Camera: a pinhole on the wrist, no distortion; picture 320 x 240 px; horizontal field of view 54.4 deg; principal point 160.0 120.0 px. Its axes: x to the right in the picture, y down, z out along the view. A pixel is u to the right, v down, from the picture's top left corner.
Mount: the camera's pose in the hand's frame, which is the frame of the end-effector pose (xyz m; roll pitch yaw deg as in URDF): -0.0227 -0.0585 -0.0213 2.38 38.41 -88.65
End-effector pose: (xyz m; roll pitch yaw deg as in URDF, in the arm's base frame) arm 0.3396 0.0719 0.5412 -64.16 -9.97 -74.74
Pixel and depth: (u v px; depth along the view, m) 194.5 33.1 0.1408
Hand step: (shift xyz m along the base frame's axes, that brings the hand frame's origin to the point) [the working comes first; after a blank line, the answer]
In the camera's frame: 0.0156 -0.0393 0.1408

-0.0238 0.0920 0.1623
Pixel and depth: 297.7 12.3 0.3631
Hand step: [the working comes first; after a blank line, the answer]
In the camera's frame: 0.1606 -0.1256 0.3631

-0.0943 0.2112 0.4046
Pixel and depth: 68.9 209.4 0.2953
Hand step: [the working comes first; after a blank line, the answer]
In the camera's frame: -0.0864 0.0848 0.2953

0.1590 0.0388 0.2781
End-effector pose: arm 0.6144 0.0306 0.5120 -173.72 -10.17 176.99
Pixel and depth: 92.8 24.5 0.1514
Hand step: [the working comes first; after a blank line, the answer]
In the camera's frame: -0.0327 -0.0464 0.1514

0.0474 -0.1415 -0.1129
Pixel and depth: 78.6 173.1 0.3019
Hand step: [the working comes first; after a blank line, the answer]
In the camera's frame: -0.0789 0.0515 0.3019

-0.0730 -0.2088 -0.2368
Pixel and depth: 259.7 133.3 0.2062
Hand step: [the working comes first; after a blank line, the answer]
In the camera's frame: 0.0660 0.0088 0.2062

-0.0079 -0.2478 -0.0748
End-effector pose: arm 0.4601 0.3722 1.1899 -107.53 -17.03 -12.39
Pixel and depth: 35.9 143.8 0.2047
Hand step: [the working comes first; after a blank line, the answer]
In the camera's frame: -0.0816 0.0156 0.2047

0.0168 0.2195 0.0522
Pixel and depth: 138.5 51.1 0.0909
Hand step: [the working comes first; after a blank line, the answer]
In the camera's frame: -0.0063 -0.0201 0.0909

-0.0498 0.0967 0.0717
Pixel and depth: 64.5 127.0 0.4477
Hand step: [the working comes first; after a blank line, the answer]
In the camera's frame: -0.1373 0.0101 0.4477

0.0475 0.4653 0.0815
